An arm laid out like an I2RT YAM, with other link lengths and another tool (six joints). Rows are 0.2 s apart.
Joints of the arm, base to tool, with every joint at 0 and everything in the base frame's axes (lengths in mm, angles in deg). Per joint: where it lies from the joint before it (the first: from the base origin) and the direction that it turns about. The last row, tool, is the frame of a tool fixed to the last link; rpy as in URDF.
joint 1: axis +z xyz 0 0 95.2
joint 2: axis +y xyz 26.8 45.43 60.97
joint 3: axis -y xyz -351.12 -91.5 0
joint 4: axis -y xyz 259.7 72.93 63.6
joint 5: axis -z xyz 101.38 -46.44 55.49
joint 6: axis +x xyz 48.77 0 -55.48
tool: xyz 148 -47 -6 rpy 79.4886 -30.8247 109.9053
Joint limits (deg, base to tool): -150..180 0..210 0..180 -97..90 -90..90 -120..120
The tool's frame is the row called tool.
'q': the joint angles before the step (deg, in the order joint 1, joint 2, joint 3, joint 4, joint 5, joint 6). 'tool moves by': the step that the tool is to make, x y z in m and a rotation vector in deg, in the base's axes. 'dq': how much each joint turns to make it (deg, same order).
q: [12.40 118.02 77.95 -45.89 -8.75 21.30]
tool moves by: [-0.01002 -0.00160 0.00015 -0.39 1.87 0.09]
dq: [0.07 -0.01 -0.02 -1.90 -0.02 -0.02]
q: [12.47 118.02 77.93 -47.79 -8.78 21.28]
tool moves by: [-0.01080 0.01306 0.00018 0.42 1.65 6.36]
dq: [1.90 0.00 -0.02 -2.21 -0.87 -4.50]
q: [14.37 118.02 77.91 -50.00 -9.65 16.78]
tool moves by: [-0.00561 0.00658 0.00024 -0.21 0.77 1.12]
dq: [1.10 -0.01 -0.03 -0.78 0.00 -0.02]
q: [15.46 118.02 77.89 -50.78 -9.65 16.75]
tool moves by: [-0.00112 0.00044 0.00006 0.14 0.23 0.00]
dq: [0.00 0.00 0.00 -0.19 -0.20 0.00]
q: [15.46 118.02 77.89 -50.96 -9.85 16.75]
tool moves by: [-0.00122 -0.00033 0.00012 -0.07 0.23 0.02]
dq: [0.00 0.00 0.00 -0.25 0.01 -0.02]
